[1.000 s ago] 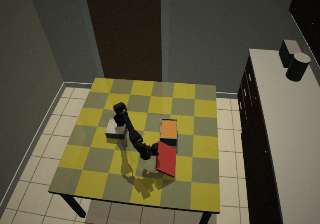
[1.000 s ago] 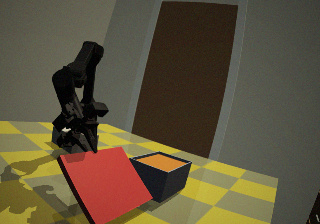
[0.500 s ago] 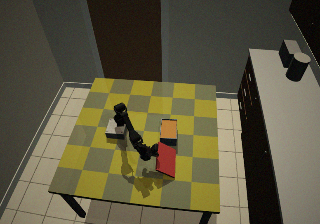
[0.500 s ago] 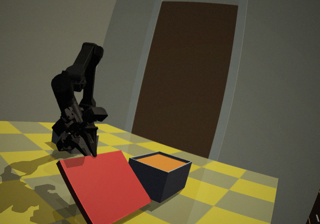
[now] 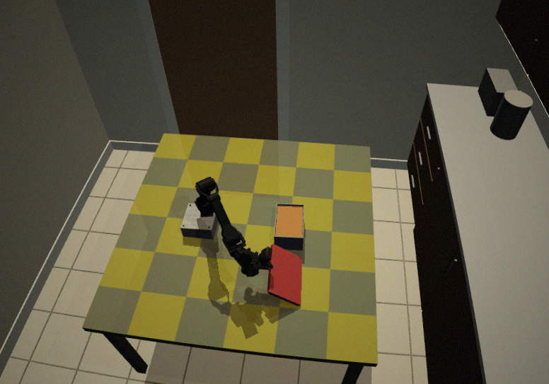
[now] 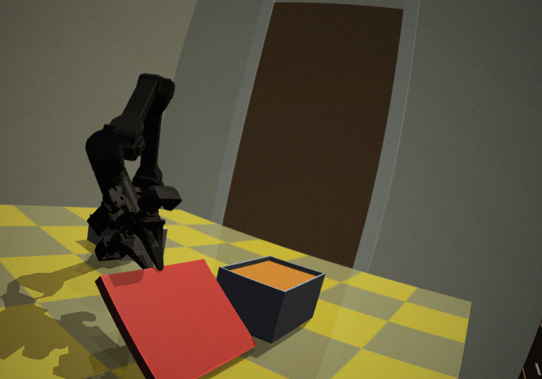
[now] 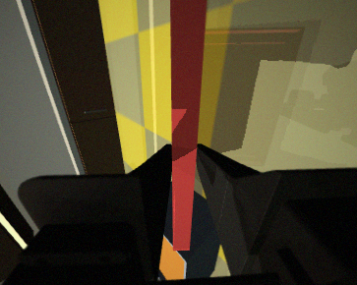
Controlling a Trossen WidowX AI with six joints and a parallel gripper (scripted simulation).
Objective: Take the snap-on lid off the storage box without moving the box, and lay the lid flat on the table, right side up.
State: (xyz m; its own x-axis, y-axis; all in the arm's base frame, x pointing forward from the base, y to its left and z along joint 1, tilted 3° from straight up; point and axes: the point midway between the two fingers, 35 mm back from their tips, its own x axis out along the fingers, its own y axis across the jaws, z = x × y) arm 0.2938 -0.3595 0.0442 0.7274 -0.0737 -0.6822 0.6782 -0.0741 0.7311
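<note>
Right now my gripper tip is 6 cm short of the red lid, 5 cm above it and 1 cm to the left of it. Round my gripper tip: storage box: 27 cm to the left, 10 cm ahead, 7 cm below.
</note>
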